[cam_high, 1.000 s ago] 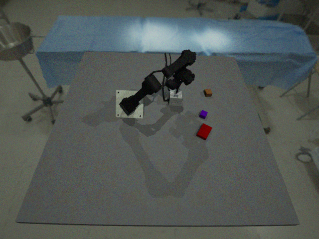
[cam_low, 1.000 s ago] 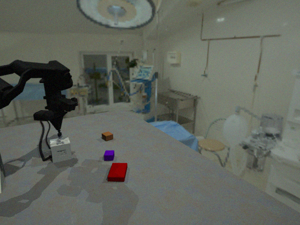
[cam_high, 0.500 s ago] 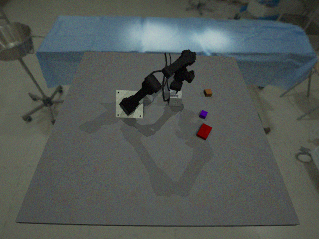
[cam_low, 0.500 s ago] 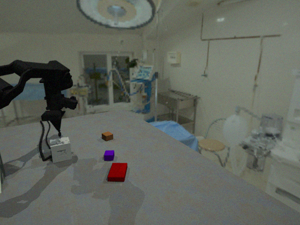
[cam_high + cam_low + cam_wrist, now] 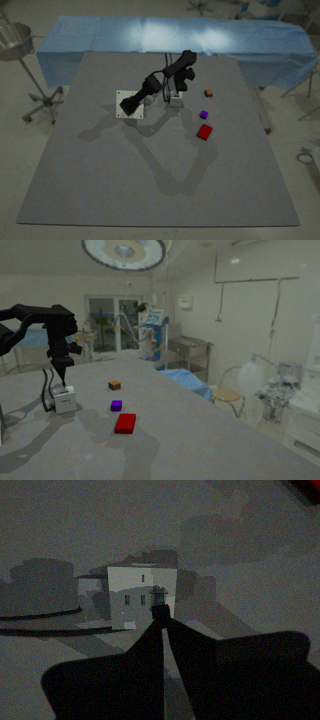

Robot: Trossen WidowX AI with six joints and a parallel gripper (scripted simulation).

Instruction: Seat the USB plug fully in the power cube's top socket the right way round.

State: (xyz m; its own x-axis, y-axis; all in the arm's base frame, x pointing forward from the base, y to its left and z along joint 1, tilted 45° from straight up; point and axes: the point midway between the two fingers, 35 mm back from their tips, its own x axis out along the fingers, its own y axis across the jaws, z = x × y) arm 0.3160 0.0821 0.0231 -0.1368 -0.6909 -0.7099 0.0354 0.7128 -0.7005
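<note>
The dark USB plug is 2 cm below my gripper tip. From my gripper tip the other things lie so: orange block 25 cm ahead, 12 cm below, 7 cm to the left; purple cube 17 cm ahead, 12 cm to the right, 12 cm below; USB socket 7 cm below.
</note>
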